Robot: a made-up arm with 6 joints.
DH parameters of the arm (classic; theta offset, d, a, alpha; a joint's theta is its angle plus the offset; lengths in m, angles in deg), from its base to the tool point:
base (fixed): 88.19 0 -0.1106 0
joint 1: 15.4 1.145 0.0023 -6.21
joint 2: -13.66 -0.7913 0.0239 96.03
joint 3: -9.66 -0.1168 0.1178 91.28
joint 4: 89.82 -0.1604 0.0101 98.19
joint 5: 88.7 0.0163 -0.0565 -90
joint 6: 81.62 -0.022 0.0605 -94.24
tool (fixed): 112.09 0.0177 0 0
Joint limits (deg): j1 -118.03..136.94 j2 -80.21..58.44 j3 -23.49..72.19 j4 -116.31..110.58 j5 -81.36..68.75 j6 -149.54..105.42
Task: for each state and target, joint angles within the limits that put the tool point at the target. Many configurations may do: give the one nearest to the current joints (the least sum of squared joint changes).
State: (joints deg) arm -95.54 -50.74 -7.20 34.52 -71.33 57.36
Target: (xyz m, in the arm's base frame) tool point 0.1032 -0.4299 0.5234
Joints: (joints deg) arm -118.03 -78.42 -17.74 17.23 -81.36 31.31
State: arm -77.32 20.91 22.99 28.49 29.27 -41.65
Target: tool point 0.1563 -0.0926 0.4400
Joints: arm -108.26 22.86 -21.87 21.08 42.81 -53.74
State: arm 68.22 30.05 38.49 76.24 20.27 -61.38
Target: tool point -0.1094 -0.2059 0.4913
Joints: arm 80.40 27.16 -4.48 92.07 17.77 -52.86
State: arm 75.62 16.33 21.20 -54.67 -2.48 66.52
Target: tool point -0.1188 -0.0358 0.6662
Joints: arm 63.88 -6.94 22.60 -59.53 9.58 77.43
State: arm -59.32 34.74 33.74 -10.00 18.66 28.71
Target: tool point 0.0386 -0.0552 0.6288
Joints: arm -51.55 34.45 18.33 -17.35 7.37 48.85
